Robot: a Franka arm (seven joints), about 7 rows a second.
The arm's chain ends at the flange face. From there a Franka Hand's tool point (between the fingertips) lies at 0.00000 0.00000 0.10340 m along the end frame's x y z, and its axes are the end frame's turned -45 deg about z.
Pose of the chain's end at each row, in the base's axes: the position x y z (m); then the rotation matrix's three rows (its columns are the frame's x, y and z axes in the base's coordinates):
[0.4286, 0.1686, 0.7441], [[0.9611, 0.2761, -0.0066], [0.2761, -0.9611, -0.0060], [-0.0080, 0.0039, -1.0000]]
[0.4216, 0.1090, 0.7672], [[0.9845, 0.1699, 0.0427], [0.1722, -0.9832, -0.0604], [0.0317, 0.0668, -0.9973]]
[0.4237, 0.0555, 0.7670], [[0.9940, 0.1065, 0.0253], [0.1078, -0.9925, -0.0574], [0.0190, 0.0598, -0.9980]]
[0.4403, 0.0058, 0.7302], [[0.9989, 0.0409, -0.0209], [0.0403, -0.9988, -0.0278], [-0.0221, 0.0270, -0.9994]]
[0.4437, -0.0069, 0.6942], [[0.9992, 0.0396, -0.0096], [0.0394, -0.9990, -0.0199], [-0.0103, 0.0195, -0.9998]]
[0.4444, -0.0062, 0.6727], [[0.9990, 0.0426, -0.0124], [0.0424, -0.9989, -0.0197], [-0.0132, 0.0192, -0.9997]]
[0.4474, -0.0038, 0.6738], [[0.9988, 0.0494, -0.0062], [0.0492, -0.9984, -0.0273], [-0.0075, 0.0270, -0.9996]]
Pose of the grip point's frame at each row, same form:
[0.4279, 0.1680, 0.6407], [[0.4844, 0.8748, -0.0066], [0.8748, -0.4844, -0.0060], [-0.0084, -0.0029, -1.0000]]
[0.4260, 0.1028, 0.6641], [[0.5760, 0.8163, 0.0427], [0.8170, -0.5735, -0.0604], [-0.0248, 0.0697, -0.9973]]
[0.4263, 0.0496, 0.6638], [[0.6276, 0.7782, 0.0253], [0.7780, -0.6256, -0.0574], [-0.0288, 0.0557, -0.9980]]
[0.4381, 0.0029, 0.6269], [[0.6774, 0.7352, -0.0209], [0.7348, -0.6778, -0.0278], [-0.0347, 0.0035, -0.9994]]
[0.4427, -0.0090, 0.5908], [[0.6785, 0.7345, -0.0096], [0.7343, -0.6785, -0.0199], [-0.0211, 0.0065, -0.9998]]
[0.4431, -0.0082, 0.5693], [[0.6763, 0.7365, -0.0124], [0.7363, -0.6763, -0.0197], [-0.0229, 0.0042, -0.9997]]
[0.4468, -0.0066, 0.5704], [[0.6713, 0.7412, -0.0062], [0.7408, -0.6712, -0.0273], [-0.0244, 0.0138, -0.9996]]

